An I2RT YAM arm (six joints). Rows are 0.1 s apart.
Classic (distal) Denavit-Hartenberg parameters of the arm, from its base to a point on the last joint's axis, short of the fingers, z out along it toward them. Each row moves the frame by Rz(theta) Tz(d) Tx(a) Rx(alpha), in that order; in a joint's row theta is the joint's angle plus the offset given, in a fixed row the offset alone. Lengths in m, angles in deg.
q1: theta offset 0  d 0.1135  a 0.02  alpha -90
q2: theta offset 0  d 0  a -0.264  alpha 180
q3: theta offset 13.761  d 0  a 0.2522  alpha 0
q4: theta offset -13.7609  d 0  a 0.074  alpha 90
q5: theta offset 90  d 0  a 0  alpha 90
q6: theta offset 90  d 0.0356  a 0  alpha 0
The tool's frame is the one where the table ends.
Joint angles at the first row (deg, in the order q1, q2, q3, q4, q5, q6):
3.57, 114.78, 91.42, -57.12, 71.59, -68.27
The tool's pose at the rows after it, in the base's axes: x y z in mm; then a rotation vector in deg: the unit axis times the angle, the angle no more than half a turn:
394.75, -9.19, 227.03, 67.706, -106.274, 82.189
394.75, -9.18, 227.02, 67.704, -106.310, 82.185
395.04, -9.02, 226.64, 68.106, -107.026, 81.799
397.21, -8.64, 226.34, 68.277, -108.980, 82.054
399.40, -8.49, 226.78, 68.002, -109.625, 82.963
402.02, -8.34, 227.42, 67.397, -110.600, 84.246
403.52, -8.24, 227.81, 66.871, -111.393, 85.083
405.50, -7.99, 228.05, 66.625, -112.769, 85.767
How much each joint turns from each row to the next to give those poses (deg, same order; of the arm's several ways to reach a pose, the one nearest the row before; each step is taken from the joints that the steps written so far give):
0.00, 0.00, 0.00, 0.00, -0.02, -0.02
0.00, 0.00, 0.00, -0.01, -0.02, 0.02
0.00, 0.00, 0.00, 0.16, -0.72, 0.02
0.00, 0.00, 0.00, 1.40, -1.18, -0.02
0.00, 0.00, 0.00, 1.48, -0.02, -0.52
0.00, 0.00, -0.01, 1.80, 0.02, -0.36
0.00, 0.00, 0.01, 1.03, -0.03, 0.05
0.00, 0.00, 0.00, 1.30, -0.54, 0.00

